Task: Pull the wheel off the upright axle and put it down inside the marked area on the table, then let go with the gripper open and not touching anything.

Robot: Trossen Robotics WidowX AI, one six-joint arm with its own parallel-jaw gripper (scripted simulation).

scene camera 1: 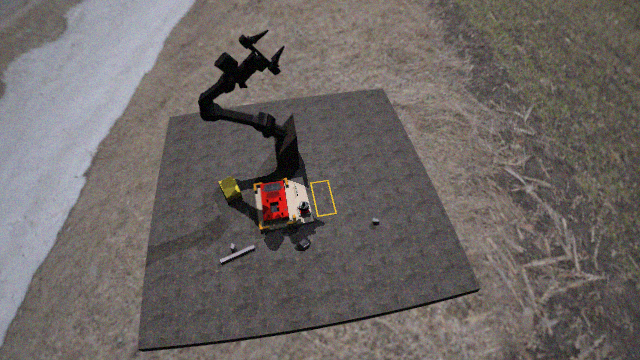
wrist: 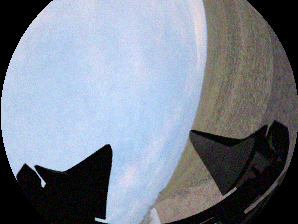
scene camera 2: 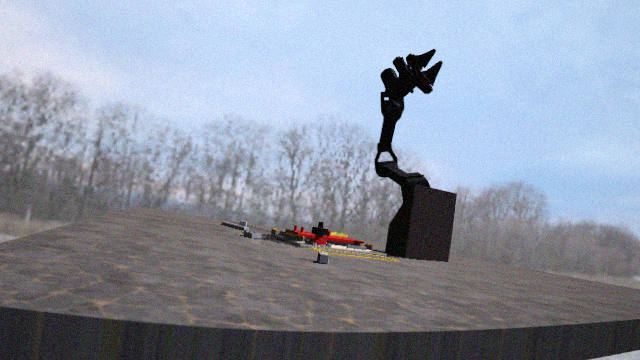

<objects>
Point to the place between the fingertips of my gripper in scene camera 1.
276,38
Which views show my gripper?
Scene camera 1, the wrist view and scene camera 2: all of them.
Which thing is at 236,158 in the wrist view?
My gripper.
</objects>
